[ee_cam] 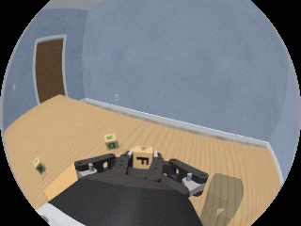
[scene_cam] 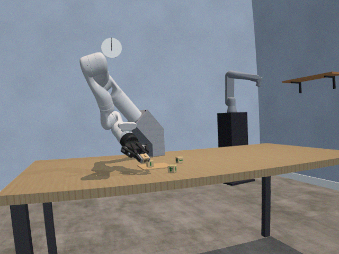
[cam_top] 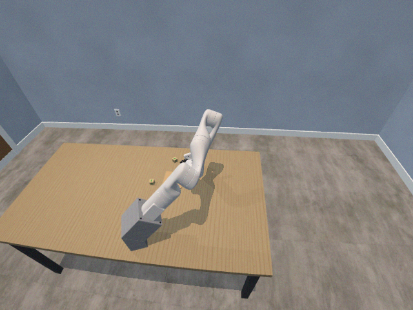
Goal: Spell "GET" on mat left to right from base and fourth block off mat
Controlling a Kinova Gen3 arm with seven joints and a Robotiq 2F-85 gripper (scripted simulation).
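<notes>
Now: the G block 12 cm behind my hand, 8 cm to the left of it and 4 cm below it. From my hand the other things lie so: T block right at my hand; mat 13 cm behind, 11 cm to the left, 6 cm below.
</notes>
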